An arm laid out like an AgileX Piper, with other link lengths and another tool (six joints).
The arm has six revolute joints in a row. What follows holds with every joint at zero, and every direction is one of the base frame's.
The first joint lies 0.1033 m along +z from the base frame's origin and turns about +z.
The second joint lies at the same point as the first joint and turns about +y.
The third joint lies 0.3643 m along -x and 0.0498 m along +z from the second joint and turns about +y.
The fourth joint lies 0.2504 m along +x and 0.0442 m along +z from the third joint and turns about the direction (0.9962, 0, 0.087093).
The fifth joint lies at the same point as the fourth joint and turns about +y.
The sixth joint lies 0.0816 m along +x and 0.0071 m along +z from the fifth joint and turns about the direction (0.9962, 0, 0.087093).
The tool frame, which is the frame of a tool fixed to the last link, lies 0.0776 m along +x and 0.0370 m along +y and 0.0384 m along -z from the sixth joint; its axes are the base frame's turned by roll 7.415, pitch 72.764 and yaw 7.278 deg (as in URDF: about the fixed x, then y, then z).
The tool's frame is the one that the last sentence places.
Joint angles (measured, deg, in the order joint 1, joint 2, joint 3, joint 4, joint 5, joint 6), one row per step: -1.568, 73.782, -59.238, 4.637, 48.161, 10.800; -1.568, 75.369, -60.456, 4.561, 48.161, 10.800; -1.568, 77.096, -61.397, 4.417, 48.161, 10.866; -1.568, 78.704, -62.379, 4.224, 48.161, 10.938; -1.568, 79.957, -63.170, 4.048, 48.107, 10.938; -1.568, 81.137, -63.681, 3.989, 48.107, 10.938; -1.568, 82.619, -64.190, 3.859, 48.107, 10.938; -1.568, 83.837, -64.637, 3.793, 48.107, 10.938; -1.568, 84.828, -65.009, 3.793, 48.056, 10.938; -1.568, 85.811, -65.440, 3.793, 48.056, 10.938; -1.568, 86.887, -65.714, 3.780, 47.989, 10.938; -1.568, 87.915, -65.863, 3.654, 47.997, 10.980; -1.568, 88.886, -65.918, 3.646, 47.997, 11.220; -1.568, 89.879, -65.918, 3.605, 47.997, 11.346; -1.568, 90.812, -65.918, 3.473, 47.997, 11.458; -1.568, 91.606, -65.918, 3.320, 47.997, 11.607; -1.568, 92.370, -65.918, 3.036, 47.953, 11.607; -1.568, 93.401, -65.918, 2.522, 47.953, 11.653; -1.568, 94.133, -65.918, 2.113, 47.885, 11.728; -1.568, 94.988, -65.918, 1.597, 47.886, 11.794
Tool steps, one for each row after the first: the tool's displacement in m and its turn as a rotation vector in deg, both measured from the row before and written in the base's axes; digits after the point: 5 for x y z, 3 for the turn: 0.00899, -0.00043, -0.00069, -0.065, 0.371, 0.013; 0.00867, -0.00054, -0.00312, -0.085, 0.792, -0.030; 0.00837, -0.00065, -0.00267, -0.135, 0.634, -0.025; 0.00669, -0.00061, -0.00213, -0.162, 0.413, 0.031; 0.00543, -0.00029, -0.00332, -0.039, 0.670, 0.012; 0.00631, -0.00048, -0.00508, -0.100, 0.976, 0.029; 0.00523, -0.00030, -0.00414, -0.043, 0.772, 0.016; 0.00439, -0.00012, -0.00334, 0.015, 0.568, -0.003; 0.00440, -0.00012, -0.00312, 0.015, 0.552, 0.000; 0.00426, -0.00015, -0.00447, 0.006, 0.735, -0.001; 0.00339, -0.00037, -0.00504, -0.078, 0.891, -0.001; 0.00302, 0.00004, -0.00507, 0.117, 0.924, -0.216; 0.00270, -0.00010, -0.00558, 0.039, 0.998, -0.102; 0.00240, -0.00031, -0.00537, -0.056, 0.940, -0.059; 0.00200, -0.00033, -0.00462, -0.066, 0.803, -0.085; 0.00182, -0.00074, -0.00462, -0.246, 0.727, 0.100; 0.00217, -0.00127, -0.00638, -0.432, 1.045, 0.149; 0.00167, -0.00099, -0.00455, -0.335, 0.676, 0.086; 0.00162, -0.00125, -0.00539, -0.428, 0.870, 0.144
